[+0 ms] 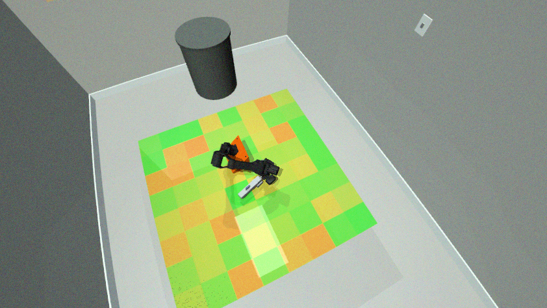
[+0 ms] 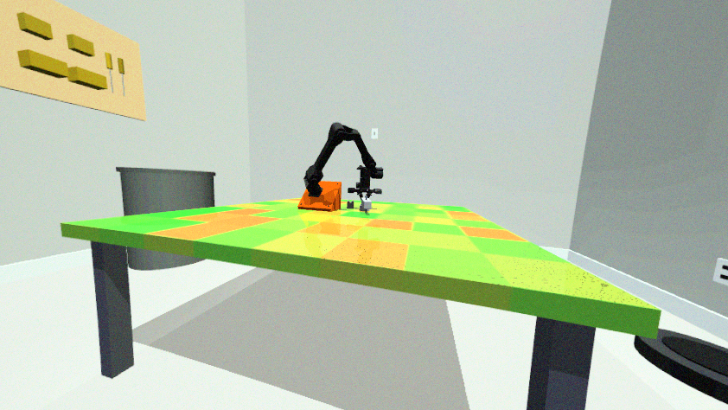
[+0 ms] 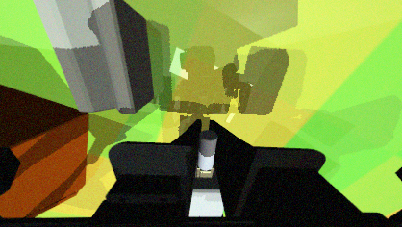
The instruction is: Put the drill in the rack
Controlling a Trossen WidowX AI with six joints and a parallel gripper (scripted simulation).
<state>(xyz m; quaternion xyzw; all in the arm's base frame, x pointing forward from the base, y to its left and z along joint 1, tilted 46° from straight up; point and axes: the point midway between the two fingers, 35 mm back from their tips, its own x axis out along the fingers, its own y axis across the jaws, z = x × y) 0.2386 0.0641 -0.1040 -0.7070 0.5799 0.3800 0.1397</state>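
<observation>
Now: gripper tip 2 cm short of the drill, 5 cm to the left of it and 3 cm below it. From my gripper tip the other things lie so: light grey elongated block: 4 cm ahead, 11 cm to the right, 2 cm above.
</observation>
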